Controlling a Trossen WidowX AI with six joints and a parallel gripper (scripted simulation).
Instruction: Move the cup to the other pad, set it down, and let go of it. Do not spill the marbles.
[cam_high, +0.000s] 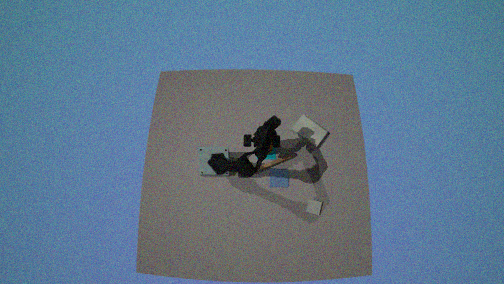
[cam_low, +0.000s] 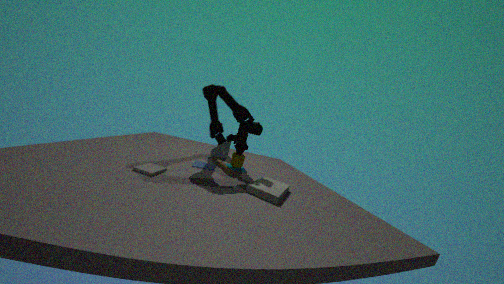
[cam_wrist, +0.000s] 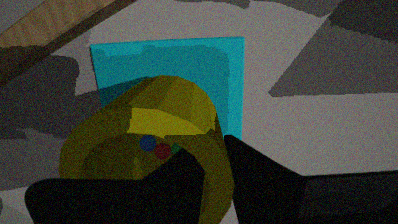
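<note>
Now: the yellow cup 2 cm ahead of my gripper tip. Also, from my gripper tip: small pale block (26 cm ahead, 35 cm to the right, 4 cm below); large pale block (29 cm ahead, 9 cm to the left, 3 cm below); teal pad (3 cm ahead, 5 cm below).
</note>
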